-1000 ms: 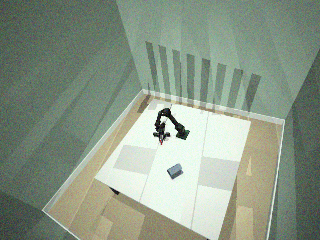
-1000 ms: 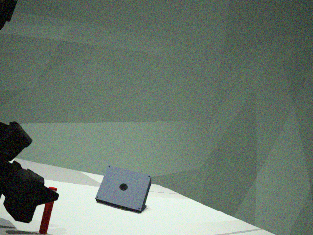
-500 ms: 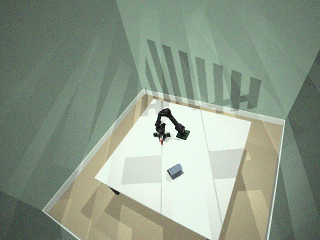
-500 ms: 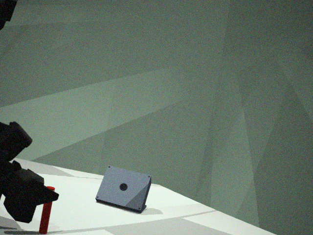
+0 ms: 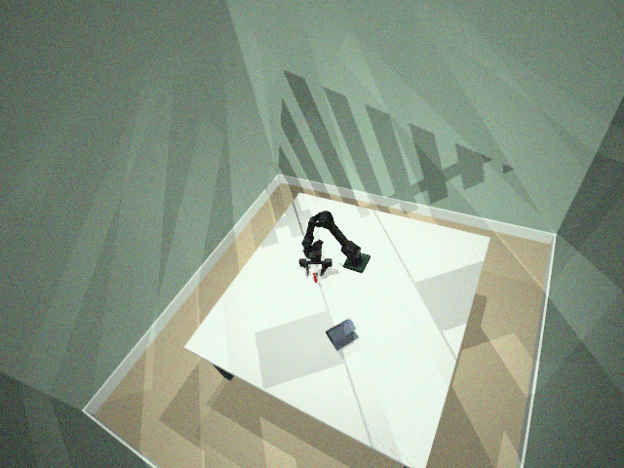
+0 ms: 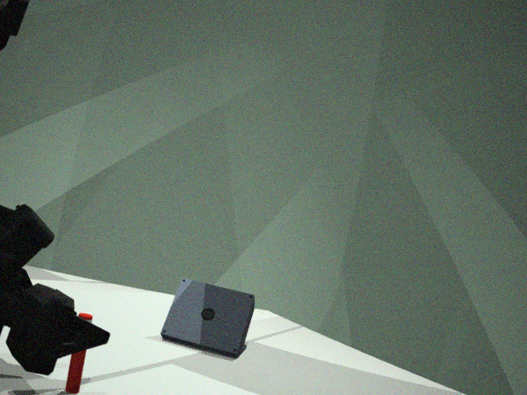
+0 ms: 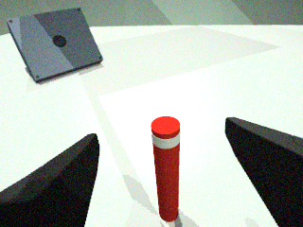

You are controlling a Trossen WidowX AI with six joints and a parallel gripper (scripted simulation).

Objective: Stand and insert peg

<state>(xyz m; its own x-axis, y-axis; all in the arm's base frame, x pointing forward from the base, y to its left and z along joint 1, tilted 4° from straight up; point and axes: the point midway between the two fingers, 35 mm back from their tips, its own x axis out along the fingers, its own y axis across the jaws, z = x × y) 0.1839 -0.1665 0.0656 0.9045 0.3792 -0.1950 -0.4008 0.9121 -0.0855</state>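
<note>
The red peg is 10 mm below my gripper tip and 10 mm behind it. Also, from my gripper tip: blue-grey sloped panel 280 mm to the left, 220 mm ahead, 20 mm below.
</note>
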